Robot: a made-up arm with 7 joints.
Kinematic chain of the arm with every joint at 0, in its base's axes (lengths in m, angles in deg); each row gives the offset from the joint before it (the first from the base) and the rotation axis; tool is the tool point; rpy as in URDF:
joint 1: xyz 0 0 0.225 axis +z
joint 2: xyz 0 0 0 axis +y
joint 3: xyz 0 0 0.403 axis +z
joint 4: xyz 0.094 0 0 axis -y
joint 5: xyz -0.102 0 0.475 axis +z
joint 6: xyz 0 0 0 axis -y
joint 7: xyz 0.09 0 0 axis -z
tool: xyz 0 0 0 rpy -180 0 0
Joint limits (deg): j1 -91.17..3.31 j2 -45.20..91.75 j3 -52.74..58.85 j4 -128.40..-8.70 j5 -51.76..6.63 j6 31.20..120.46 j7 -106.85..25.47
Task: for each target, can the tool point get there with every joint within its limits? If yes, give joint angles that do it. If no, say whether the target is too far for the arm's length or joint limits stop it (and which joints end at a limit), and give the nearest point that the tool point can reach.
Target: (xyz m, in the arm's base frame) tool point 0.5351 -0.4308 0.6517
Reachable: yes | joints -78.63 8.67 45.23 -84.90 -16.22 53.02 -36.62
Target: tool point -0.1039 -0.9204 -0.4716
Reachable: no: too far | nearest point -0.0810 -0.7782 -0.3101 | short by 0.216 m
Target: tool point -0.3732 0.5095 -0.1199
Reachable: no: joint limits stop it (at a limit: joint 1, joint 2, joint 4) | nearest point 0.0640 0.4597 -0.0829 | short by 0.442 m
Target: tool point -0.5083 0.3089 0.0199
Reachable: no: joint limits stop it (at a limit: joint 1, joint 2, joint 3, joint 4) | nearest point -0.4400 -0.0833 -0.0794 | short by 0.410 m
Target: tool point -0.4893 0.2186 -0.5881
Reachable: no: joint limits stop it (at a limit: joint 1, joint 2, joint 4) | nearest point -0.3107 -0.1068 -0.2904 | short by 0.476 m
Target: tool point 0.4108 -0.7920 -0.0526
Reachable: yes | joints -45.38 79.36 -30.28 -53.91 -17.90 66.60 -22.24
